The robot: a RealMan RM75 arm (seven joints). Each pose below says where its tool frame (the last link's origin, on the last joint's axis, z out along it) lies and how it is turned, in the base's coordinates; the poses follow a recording.
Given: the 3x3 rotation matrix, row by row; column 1 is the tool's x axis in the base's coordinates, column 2 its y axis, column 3 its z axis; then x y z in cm. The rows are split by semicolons.
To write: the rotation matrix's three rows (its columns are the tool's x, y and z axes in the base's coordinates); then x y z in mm. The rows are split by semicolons. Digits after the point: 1 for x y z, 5 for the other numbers.
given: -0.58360 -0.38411 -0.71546; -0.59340 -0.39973 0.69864; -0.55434 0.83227 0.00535; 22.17 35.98 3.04
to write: -0.58360 -0.38411 -0.71546; -0.59340 -0.39973 0.69864; -0.55434 0.83227 0.00535; 221.7 359.8 30.4
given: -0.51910 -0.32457 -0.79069; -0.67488 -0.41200 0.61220; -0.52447 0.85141 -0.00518; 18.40 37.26 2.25
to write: -0.51910 -0.32457 -0.79069; -0.67488 -0.41200 0.61220; -0.52447 0.85141 -0.00518; 184.0 372.6 22.5
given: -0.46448 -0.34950 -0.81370; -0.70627 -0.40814 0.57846; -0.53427 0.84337 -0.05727; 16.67 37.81 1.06
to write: -0.46448 -0.34950 -0.81370; -0.70627 -0.40814 0.57846; -0.53427 0.84337 -0.05727; 166.7 378.1 10.6
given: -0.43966 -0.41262 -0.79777; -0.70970 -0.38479 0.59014; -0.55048 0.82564 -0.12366; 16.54 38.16 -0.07
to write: -0.43966 -0.41262 -0.79777; -0.70970 -0.38479 0.59014; -0.55048 0.82564 -0.12366; 165.4 381.6 -0.7
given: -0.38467 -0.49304 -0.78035; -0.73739 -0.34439 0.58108; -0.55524 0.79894 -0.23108; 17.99 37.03 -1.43
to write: -0.38467 -0.49304 -0.78035; -0.73739 -0.34439 0.58108; -0.55524 0.79894 -0.23108; 179.9 370.3 -14.3
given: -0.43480 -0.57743 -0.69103; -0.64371 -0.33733 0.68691; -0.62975 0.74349 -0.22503; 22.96 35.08 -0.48
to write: -0.43480 -0.57743 -0.69103; -0.64371 -0.33733 0.68691; -0.62975 0.74349 -0.22503; 229.6 350.8 -4.8
